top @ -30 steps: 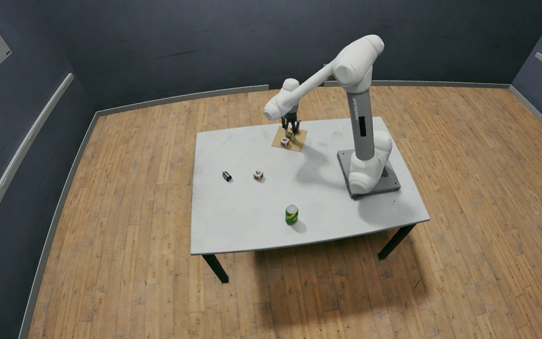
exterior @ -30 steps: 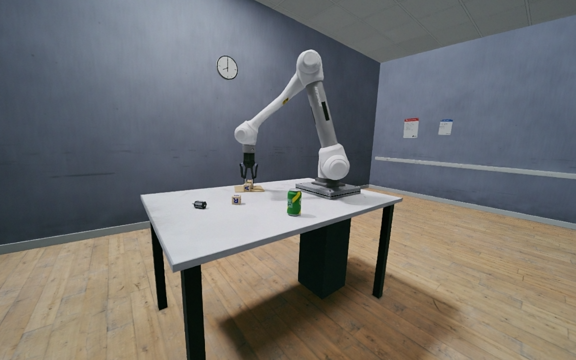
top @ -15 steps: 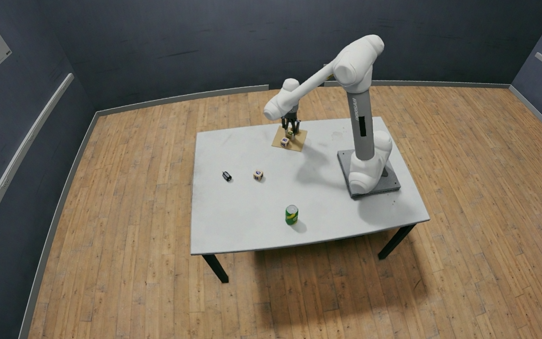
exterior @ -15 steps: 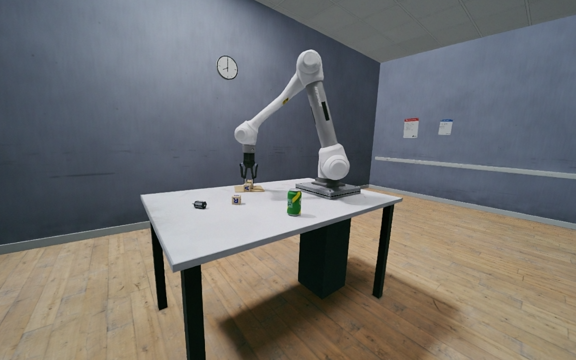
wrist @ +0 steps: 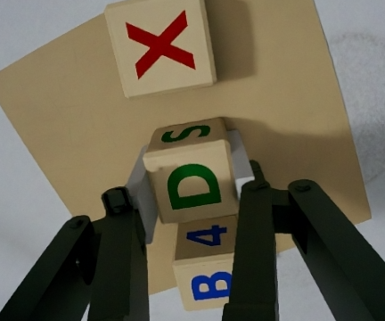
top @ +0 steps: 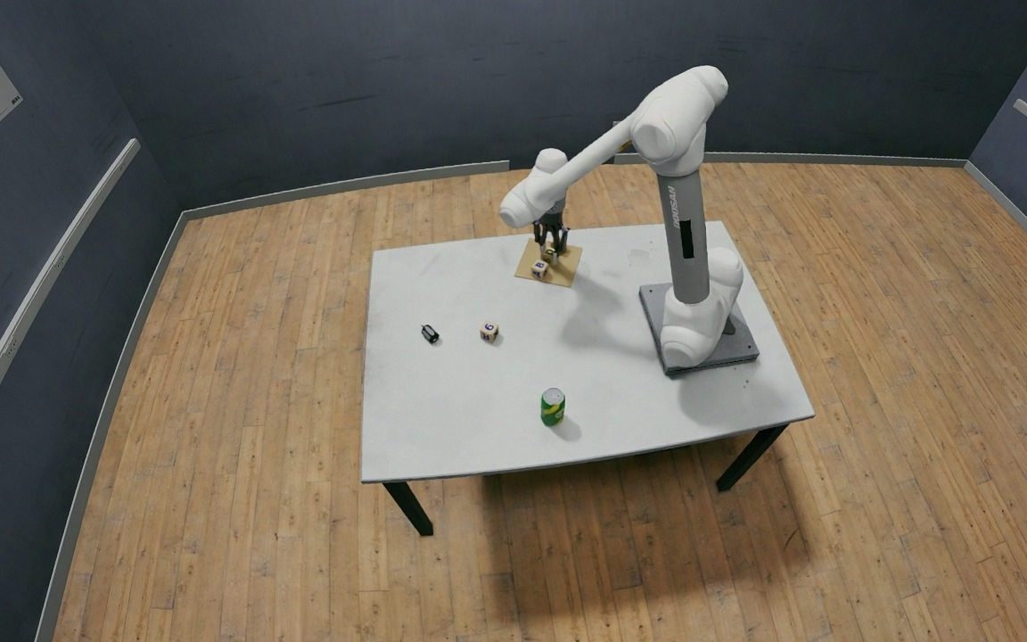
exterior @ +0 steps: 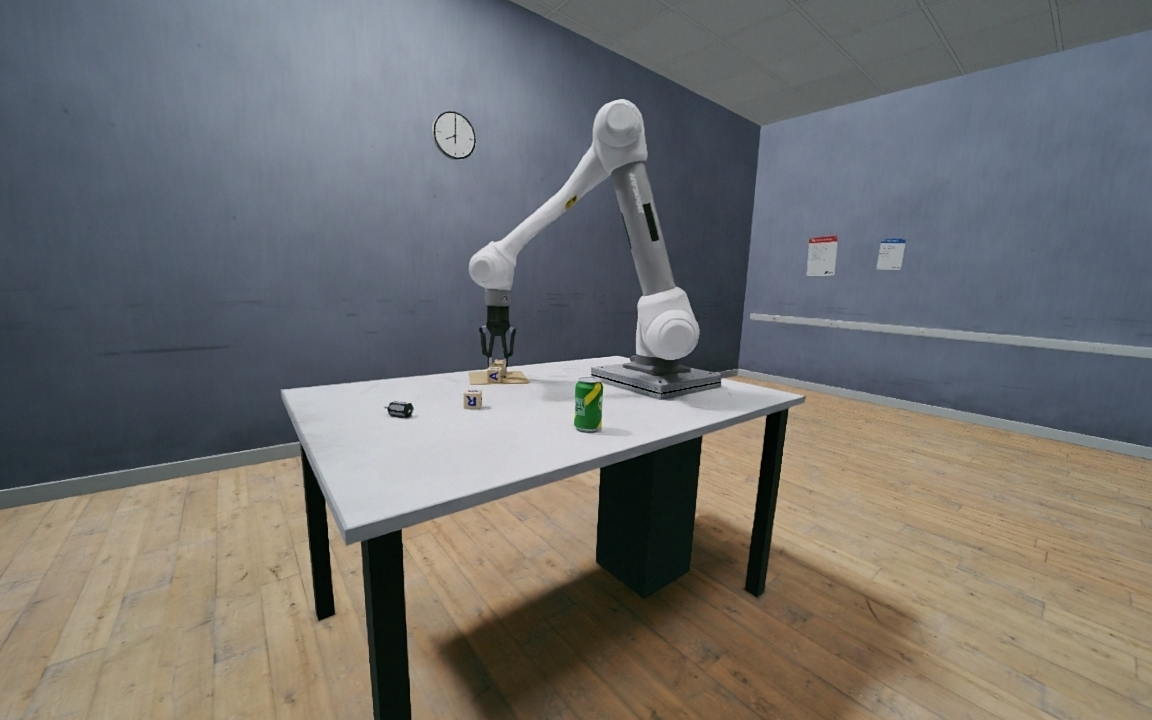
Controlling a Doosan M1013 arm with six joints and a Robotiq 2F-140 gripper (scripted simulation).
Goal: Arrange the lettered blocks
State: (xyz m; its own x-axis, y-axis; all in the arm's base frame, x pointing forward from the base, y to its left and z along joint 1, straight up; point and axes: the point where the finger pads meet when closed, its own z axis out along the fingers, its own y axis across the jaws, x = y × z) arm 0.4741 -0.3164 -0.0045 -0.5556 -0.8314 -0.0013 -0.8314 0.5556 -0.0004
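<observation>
Now: hand 4 cm above the tan mat. From my hand the other things lie so: black object: 42 cm ahead, 28 cm to the left, 2 cm below; then block: 22 cm ahead, 30 cm to the left, 2 cm below; then can: 6 cm ahead, 61 cm to the left, 2 cm above.
</observation>
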